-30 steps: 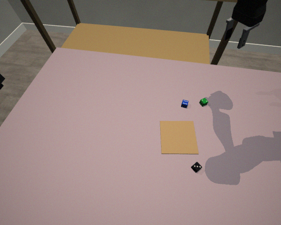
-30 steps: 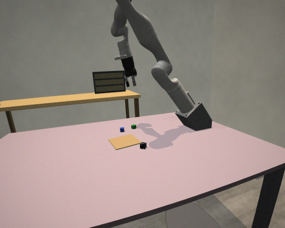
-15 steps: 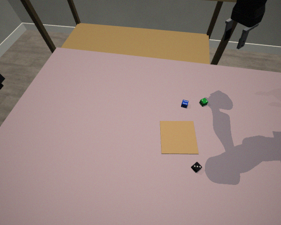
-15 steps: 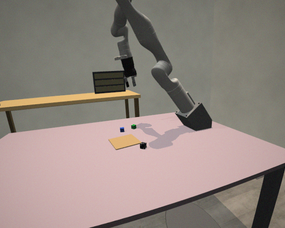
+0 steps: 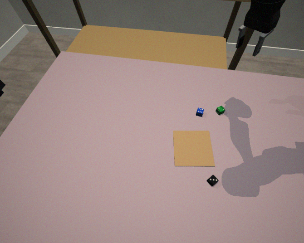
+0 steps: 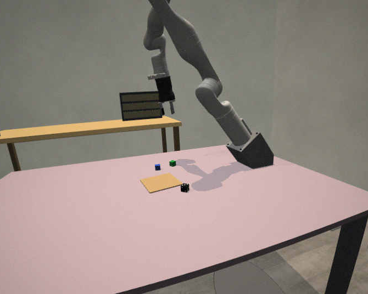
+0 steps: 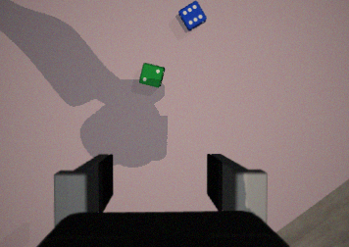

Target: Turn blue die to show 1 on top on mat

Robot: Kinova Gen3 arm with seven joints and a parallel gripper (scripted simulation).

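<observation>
Now: hand 1 cm short of the green die, 5 cm to the right of it and 26 cm above it. Also, from my hand: blue die (9 cm ahead, 7 cm to the left, 26 cm below); then tan mat (12 cm ahead, 23 cm to the left, 27 cm below); then black die (6 cm ahead, 34 cm to the left, 26 cm below).
</observation>
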